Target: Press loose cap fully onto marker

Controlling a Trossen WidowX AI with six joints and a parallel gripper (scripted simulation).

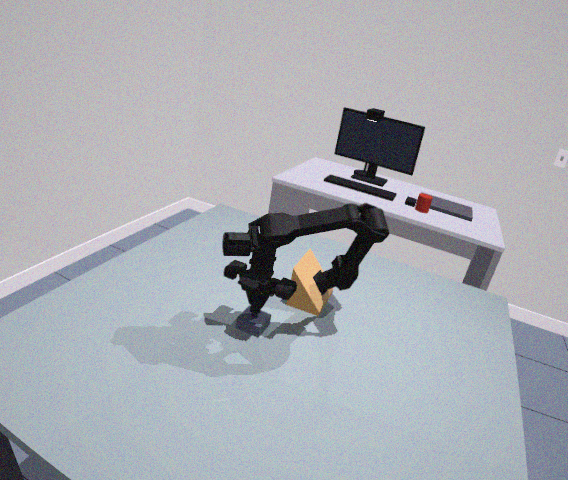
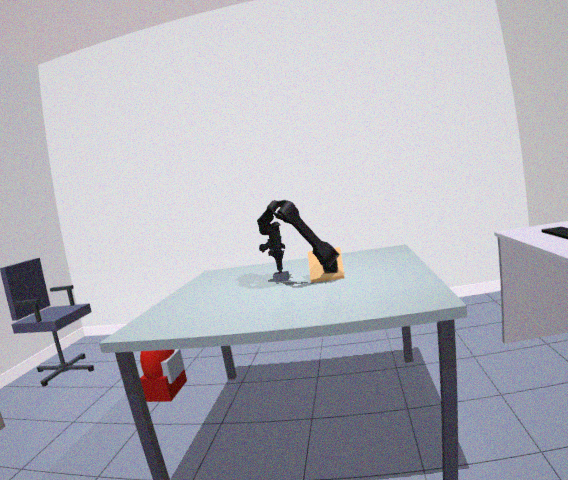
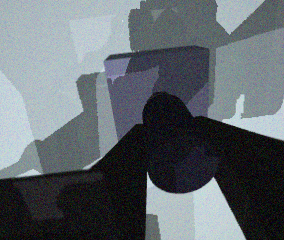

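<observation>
My gripper tip is 1 cm below the marker cap. Also, from my gripper tip: holder block 5 cm below.
</observation>
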